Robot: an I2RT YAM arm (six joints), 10 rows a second.
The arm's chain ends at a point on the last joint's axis. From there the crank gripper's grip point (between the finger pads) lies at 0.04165 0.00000 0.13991 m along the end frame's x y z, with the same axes.
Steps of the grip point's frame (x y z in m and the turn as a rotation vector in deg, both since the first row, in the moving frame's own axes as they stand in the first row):
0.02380, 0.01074, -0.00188, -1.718, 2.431, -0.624
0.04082, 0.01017, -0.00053, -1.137, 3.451, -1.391
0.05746, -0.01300, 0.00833, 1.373, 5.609, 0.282
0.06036, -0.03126, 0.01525, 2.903, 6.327, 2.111
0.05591, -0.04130, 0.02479, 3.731, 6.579, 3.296
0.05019, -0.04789, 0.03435, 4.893, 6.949, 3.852
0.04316, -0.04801, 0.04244, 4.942, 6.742, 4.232
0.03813, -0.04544, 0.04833, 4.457, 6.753, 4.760
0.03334, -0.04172, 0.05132, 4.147, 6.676, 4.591
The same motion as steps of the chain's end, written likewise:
0.01788, 0.00706, 0.00007, -1.718, 2.431, -0.624
0.03245, 0.00853, 0.00225, -1.137, 3.451, -1.391
0.04398, -0.00994, 0.01311, 1.373, 5.609, 0.282
0.04510, -0.02612, 0.02083, 2.903, 6.327, 2.111
0.03998, -0.03523, 0.03069, 3.731, 6.579, 3.296
0.03330, -0.03957, 0.04080, 4.893, 6.949, 3.852
0.02673, -0.03988, 0.04867, 4.942, 6.742, 4.232
0.02169, -0.03892, 0.05447, 4.457, 6.753, 4.760
0.01712, -0.03579, 0.05735, 4.147, 6.676, 4.591

